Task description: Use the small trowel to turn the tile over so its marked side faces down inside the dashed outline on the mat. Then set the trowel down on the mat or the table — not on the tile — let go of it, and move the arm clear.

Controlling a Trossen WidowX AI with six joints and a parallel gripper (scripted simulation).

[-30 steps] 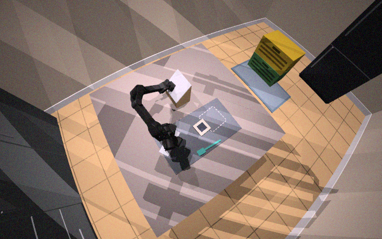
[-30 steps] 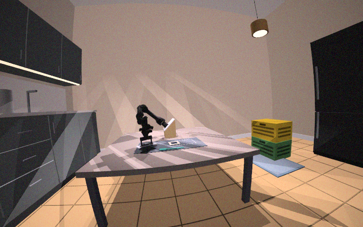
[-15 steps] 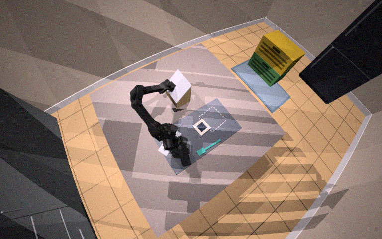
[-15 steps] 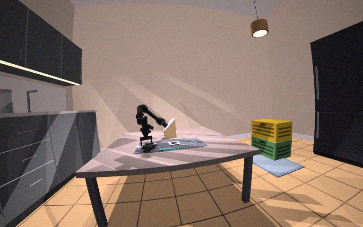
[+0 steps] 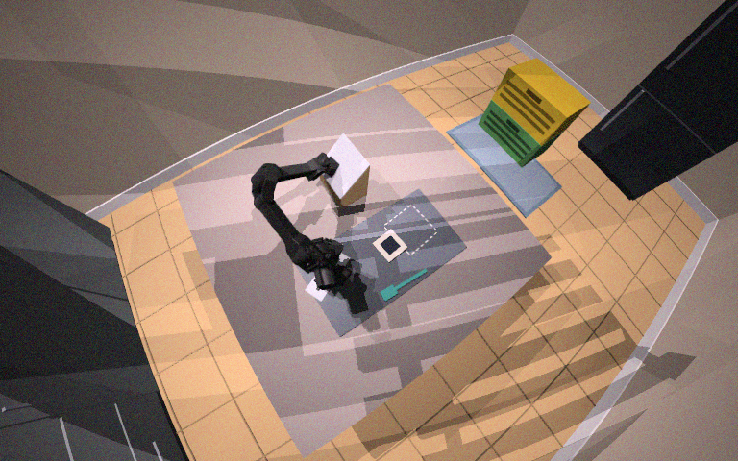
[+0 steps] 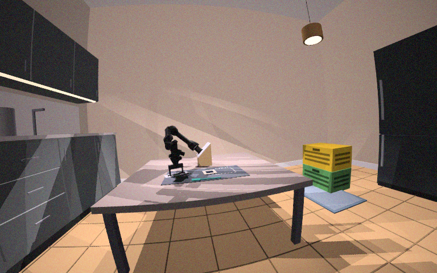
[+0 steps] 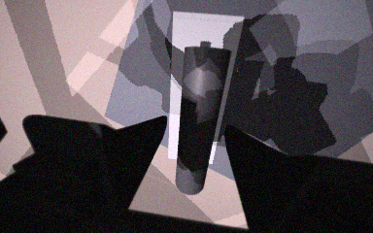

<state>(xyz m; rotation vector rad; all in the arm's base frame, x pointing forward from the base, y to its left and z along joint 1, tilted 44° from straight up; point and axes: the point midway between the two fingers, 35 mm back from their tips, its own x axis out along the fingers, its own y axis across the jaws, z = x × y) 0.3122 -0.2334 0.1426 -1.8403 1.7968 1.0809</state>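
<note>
The grey mat is 220 mm to the left of my gripper tip, 80 mm below it and 80 mm ahead of it. The rest, counted from my gripper tip: tile (270 mm to the left, 70 mm ahead, 60 mm below); then teal trowel (220 mm ahead, 190 mm to the left, 60 mm below).
</note>
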